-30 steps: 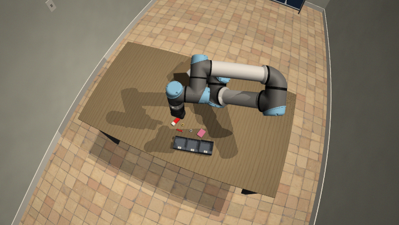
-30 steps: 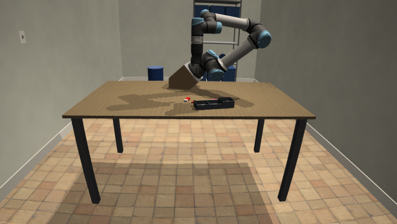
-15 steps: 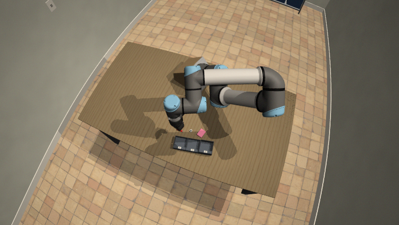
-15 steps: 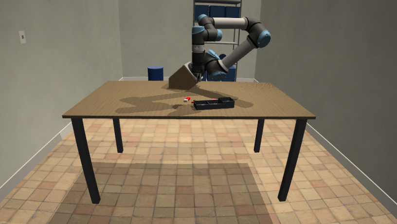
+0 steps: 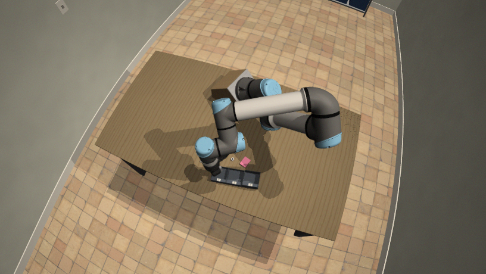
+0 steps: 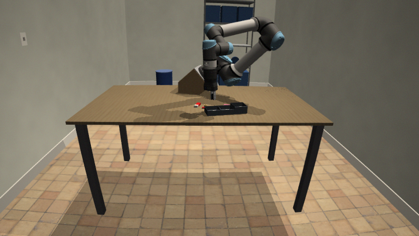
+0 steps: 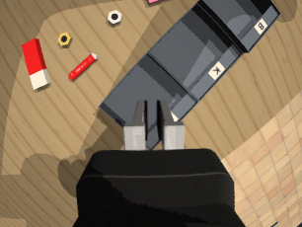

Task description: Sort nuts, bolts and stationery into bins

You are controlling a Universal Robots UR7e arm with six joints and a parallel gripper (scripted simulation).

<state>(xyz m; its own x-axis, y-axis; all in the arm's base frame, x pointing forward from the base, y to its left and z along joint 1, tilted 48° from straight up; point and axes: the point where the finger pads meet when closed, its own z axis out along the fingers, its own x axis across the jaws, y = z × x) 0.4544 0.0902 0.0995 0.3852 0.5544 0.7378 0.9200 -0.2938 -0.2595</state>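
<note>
Now: the three joined bins 80 mm to the left of my hand, 80 mm below it and 30 mm behind it. Round my hand: brass nut: 110 mm behind, 100 mm below, 60 mm to the right; then red cylinder: 100 mm below, 70 mm behind, 60 mm to the right; then white nut: 110 mm behind, 100 mm below.
</note>
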